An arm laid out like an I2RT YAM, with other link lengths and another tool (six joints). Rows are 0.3 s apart.
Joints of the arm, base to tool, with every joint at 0 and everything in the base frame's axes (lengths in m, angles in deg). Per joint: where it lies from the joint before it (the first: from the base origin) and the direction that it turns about. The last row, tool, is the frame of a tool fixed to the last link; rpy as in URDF.
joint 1: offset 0 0 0.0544 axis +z
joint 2: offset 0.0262 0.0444 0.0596 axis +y
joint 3: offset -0.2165 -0.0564 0 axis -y
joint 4: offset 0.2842 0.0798 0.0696 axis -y
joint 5: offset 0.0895 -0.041 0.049 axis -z
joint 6: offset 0.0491 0 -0.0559 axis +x
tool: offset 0.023 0 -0.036 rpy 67.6 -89.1 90
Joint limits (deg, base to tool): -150..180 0..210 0..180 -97..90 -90..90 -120..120
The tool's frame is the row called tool.
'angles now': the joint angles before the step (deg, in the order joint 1, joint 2, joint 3, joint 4, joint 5, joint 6). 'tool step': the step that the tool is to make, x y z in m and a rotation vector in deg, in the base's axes. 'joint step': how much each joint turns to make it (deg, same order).
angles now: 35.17 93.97 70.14 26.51 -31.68 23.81
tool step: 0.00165 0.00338 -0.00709 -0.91 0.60 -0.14
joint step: 0.29 1.21 0.53 -0.59 0.42 -0.48
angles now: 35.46 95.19 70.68 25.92 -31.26 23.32
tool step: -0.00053 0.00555 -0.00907 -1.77 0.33 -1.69
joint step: 0.97 0.92 0.28 -1.38 2.65 -1.45
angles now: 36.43 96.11 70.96 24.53 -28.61 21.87
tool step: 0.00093 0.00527 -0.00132 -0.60 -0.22 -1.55
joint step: 0.75 0.83 0.92 -0.57 2.31 -0.65
